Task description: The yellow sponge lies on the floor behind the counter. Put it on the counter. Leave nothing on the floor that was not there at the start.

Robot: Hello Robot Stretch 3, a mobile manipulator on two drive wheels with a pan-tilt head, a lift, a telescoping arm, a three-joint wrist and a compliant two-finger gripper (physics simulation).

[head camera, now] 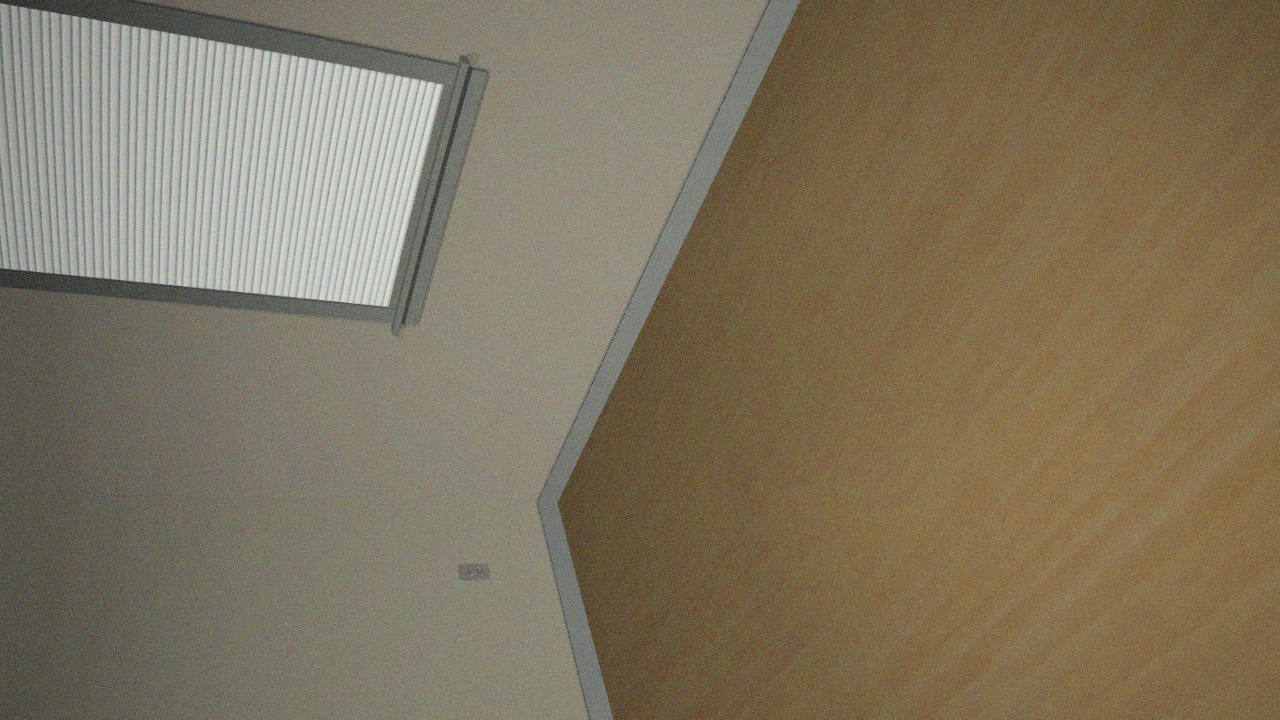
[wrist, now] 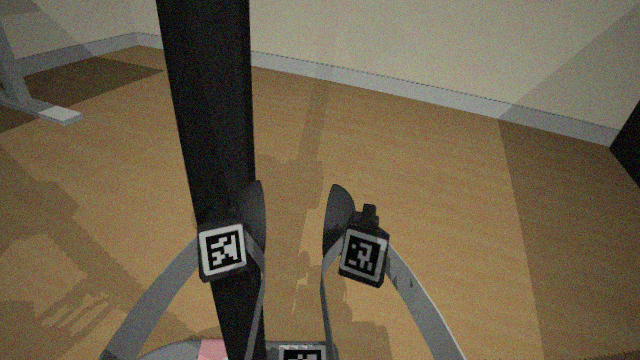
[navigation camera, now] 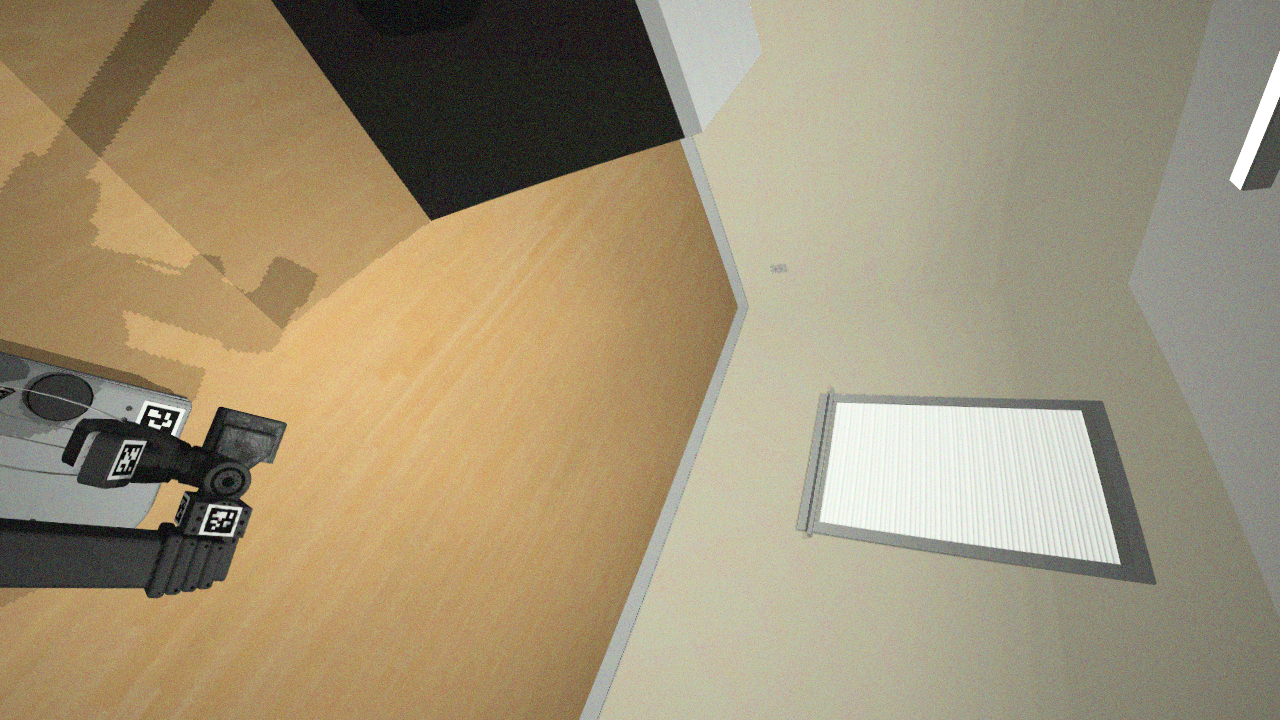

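Pixels of known places: gripper, fingertip midpoint: (wrist: 295, 208); robot's base at its link origin: (navigation camera: 61, 394).
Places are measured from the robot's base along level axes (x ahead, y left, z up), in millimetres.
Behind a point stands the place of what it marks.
Observation:
The yellow sponge does not show in any of the three views. A block with a black side and a light grey top (navigation camera: 537, 80) @[y -361, x 803, z 611 mm] stands against the wall at the top of the navigation view; I cannot tell whether it is the counter. My gripper (wrist: 295, 208) @[y 102, x -19, z 450 mm] is open in the wrist view, its two fingertips apart with wood floor showing between them. The folded wrist and arm show at the lower left of the navigation view, over and beside the robot's grey base.
A wood floor (head camera: 939, 358) @[y -1304, x 364, z 0 mm] (navigation camera: 501, 402) @[y -1002, x 271, z 0 mm] (wrist: 425, 200) @[y 670, x 377, z 0 mm] meets pale walls at a grey skirting board. A window (head camera: 214, 161) @[y -2492, x 374, z 1383 mm] (navigation camera: 957, 483) @[y -2476, x 339, z 1454 mm] and a small wall socket (head camera: 473, 571) @[y -2759, x 1773, z 401 mm] (navigation camera: 778, 268) @[y -2753, x 1774, z 397 mm] are on the walls. A grey metal foot (wrist: 62, 115) stands at the wrist view's left.

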